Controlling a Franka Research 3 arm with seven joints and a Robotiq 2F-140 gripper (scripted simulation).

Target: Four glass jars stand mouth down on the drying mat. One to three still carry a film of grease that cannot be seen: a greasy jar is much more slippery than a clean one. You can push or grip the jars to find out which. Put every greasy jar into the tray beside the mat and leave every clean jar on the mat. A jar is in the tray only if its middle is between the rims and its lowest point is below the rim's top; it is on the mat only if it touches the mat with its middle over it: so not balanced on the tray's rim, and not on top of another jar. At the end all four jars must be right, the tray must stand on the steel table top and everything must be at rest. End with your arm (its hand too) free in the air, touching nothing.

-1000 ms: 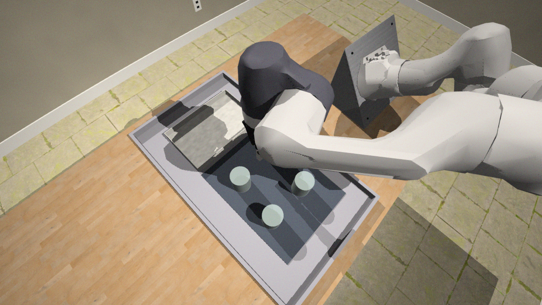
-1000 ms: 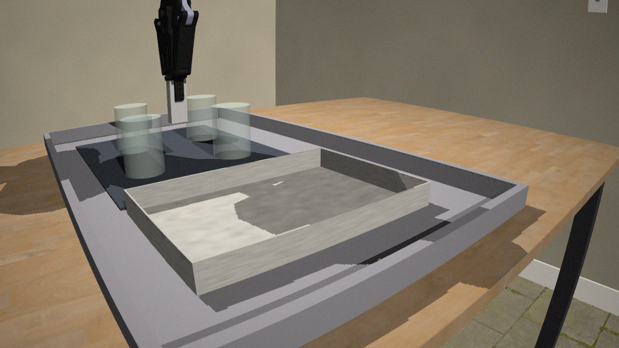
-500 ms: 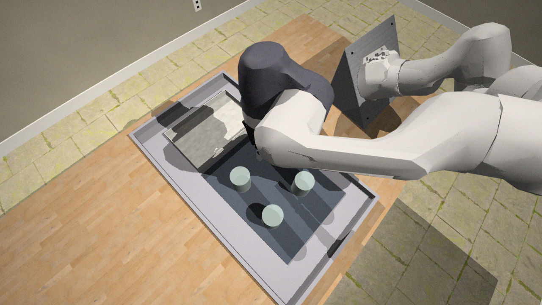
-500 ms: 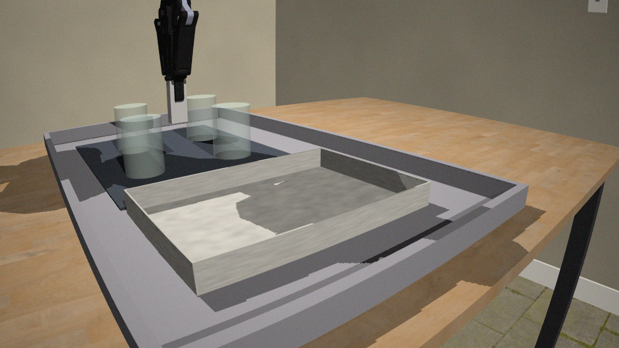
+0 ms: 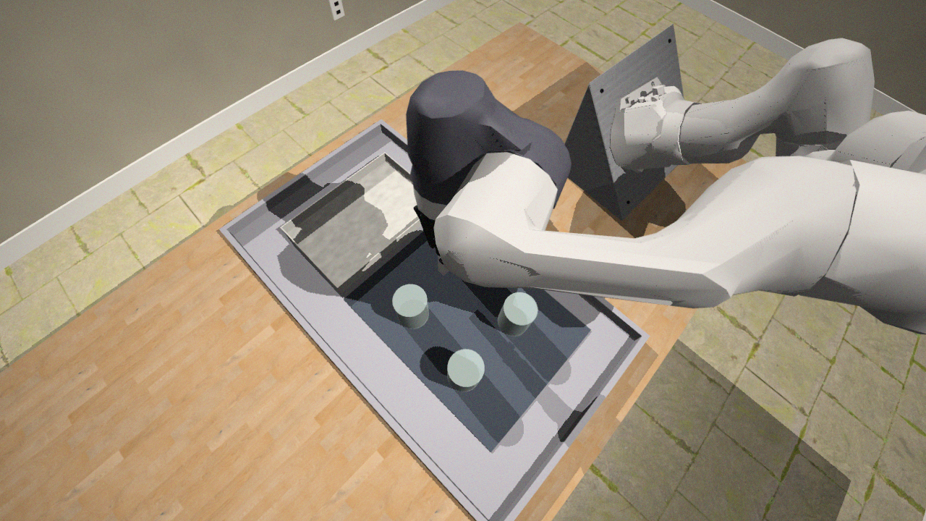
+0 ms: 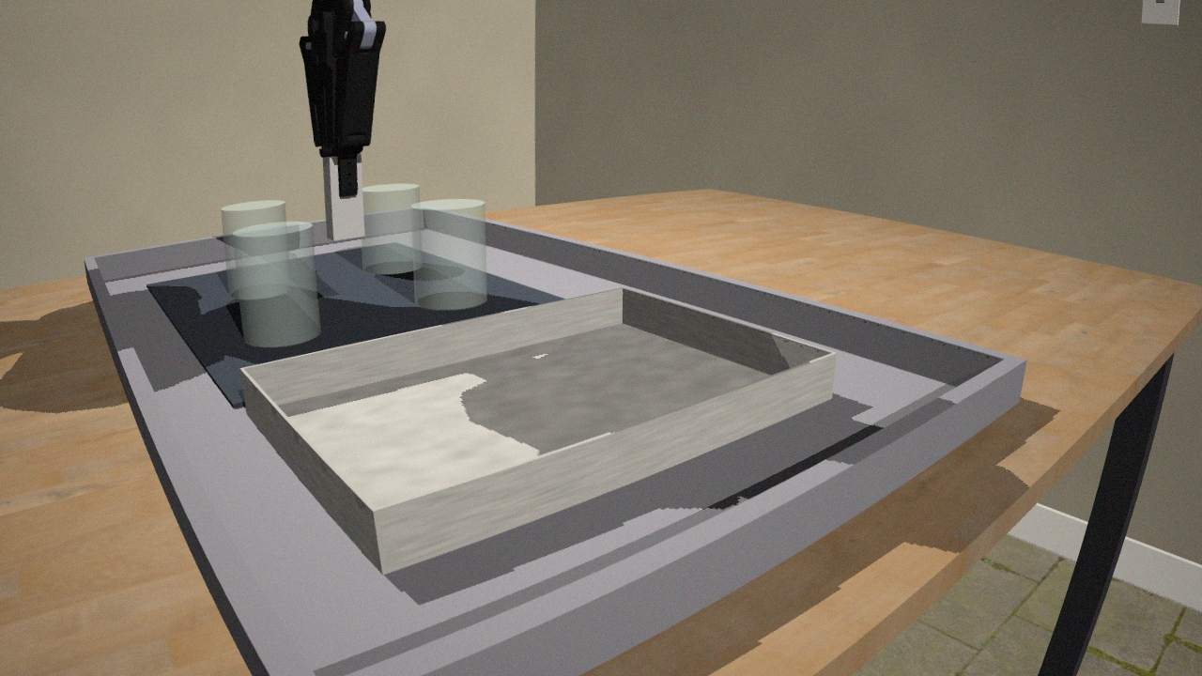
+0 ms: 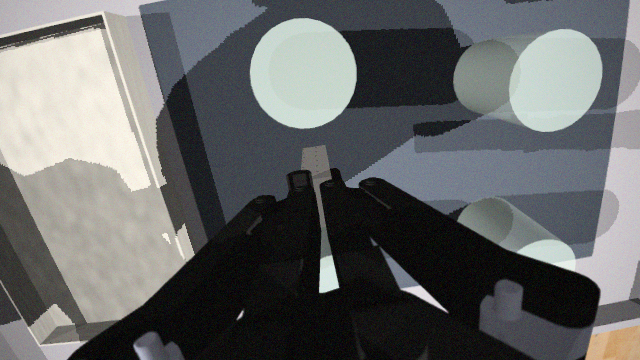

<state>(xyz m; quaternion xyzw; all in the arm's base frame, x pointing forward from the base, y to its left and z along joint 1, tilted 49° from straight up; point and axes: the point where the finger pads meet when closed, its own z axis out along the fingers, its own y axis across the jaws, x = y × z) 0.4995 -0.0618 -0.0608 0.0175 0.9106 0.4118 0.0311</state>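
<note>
My hand is 110 mm above the steel table top, 40 mm short of it and 30 mm to the left of it. The rest, counted from my hand: dark drying mat (100 mm below, 80 mm to the left, 20 mm ahead); then tray (240 mm to the right, 100 mm below, 20 mm ahead).
</note>
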